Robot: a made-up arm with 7 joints.
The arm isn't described. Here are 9 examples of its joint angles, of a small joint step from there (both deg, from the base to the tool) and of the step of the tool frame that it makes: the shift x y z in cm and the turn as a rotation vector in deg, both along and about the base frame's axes.
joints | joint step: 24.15 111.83 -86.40 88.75 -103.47 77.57 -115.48 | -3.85 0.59 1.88 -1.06 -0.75 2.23 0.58
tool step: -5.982 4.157 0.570 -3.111 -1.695 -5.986
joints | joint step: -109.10 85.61 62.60 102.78 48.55 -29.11 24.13 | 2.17 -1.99 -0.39 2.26 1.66 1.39 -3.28
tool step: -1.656 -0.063 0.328 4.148 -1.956 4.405
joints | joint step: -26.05 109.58 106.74 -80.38 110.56 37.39 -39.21 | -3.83 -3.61 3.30 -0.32 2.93 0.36 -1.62
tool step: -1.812 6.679 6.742 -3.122 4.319 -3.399
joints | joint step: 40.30 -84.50 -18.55 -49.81 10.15 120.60 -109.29 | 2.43 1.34 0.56 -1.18 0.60 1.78 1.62
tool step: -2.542 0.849 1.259 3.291 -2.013 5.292
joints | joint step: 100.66 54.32 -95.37 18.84 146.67 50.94 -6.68 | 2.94 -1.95 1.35 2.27 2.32 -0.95 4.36
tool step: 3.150 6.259 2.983 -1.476 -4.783 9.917
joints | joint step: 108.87 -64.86 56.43 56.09 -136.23 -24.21 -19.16 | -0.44 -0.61 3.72 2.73 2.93 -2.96 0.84
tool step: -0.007 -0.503 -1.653 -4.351 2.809 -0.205
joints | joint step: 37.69 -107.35 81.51 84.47 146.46 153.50 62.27 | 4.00 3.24 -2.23 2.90 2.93 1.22 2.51
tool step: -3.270 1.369 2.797 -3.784 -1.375 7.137
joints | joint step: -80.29 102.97 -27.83 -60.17 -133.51 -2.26 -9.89 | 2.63 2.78 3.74 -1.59 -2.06 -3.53 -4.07
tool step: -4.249 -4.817 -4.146 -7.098 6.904 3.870
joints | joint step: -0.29 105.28 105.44 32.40 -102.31 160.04 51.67 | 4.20 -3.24 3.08 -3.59 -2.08 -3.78 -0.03
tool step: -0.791 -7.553 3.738 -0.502 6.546 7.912
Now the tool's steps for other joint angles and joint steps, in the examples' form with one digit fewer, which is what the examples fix.
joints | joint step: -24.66 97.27 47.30 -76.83 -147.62 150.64 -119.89 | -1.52 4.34 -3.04 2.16 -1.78 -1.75 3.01
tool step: 2.44 2.43 -4.71 -0.77 -2.06 -2.23
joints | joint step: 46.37 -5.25 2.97 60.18 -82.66 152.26 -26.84 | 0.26 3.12 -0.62 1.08 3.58 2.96 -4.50
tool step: -1.90 -4.15 0.46 5.09 -4.05 2.37
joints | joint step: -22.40 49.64 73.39 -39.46 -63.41 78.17 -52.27 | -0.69 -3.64 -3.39 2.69 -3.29 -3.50 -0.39
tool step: -0.09 3.37 4.97 5.05 8.15 -5.49
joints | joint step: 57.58 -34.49 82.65 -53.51 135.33 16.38 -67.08 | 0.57 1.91 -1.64 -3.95 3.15 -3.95 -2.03
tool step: -2.01 -6.30 -0.89 8.09 1.72 -4.66
